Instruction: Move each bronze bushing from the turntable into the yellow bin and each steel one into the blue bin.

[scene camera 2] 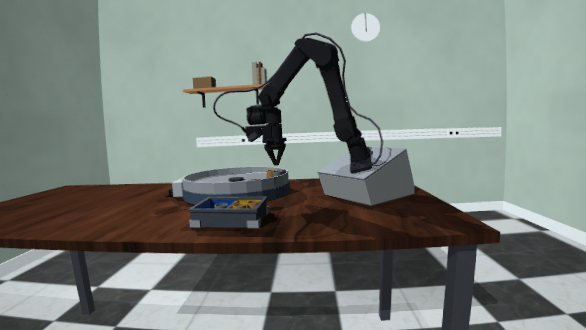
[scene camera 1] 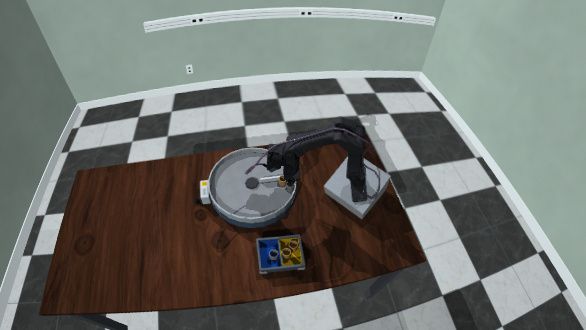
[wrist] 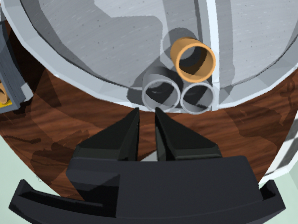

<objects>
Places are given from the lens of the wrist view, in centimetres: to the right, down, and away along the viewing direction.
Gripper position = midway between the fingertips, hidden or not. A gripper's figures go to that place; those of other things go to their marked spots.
my gripper (wrist: 147, 113): 0, 0, 13
bronze bushing (wrist: 203, 69): 6, -4, 15
steel bushing (wrist: 200, 102): 6, -1, 17
steel bushing (wrist: 168, 100): 2, -1, 17
grey turntable (wrist: 120, 48): -3, -7, 16
</objects>
